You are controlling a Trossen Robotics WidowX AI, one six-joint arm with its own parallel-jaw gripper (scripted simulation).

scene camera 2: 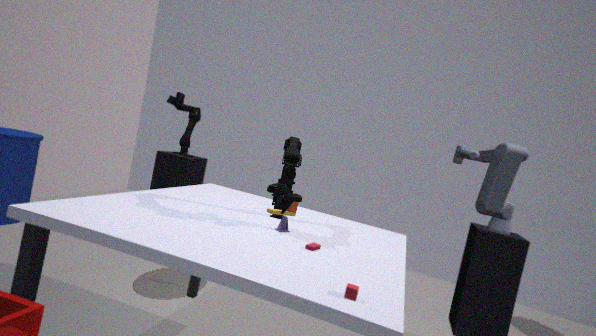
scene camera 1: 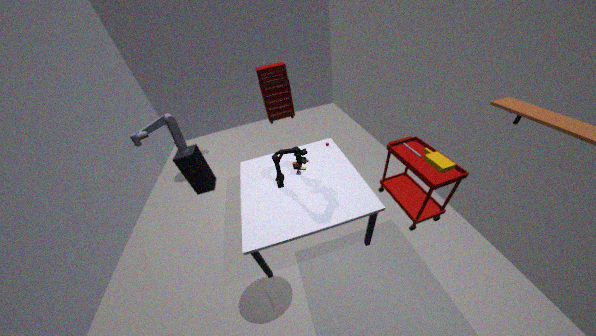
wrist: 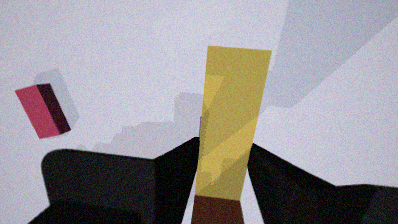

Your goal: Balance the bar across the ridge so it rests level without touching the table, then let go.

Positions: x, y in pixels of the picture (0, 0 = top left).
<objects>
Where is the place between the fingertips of my gripper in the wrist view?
222, 146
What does my gripper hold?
A bar.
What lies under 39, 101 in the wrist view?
A flat red block.
</objects>
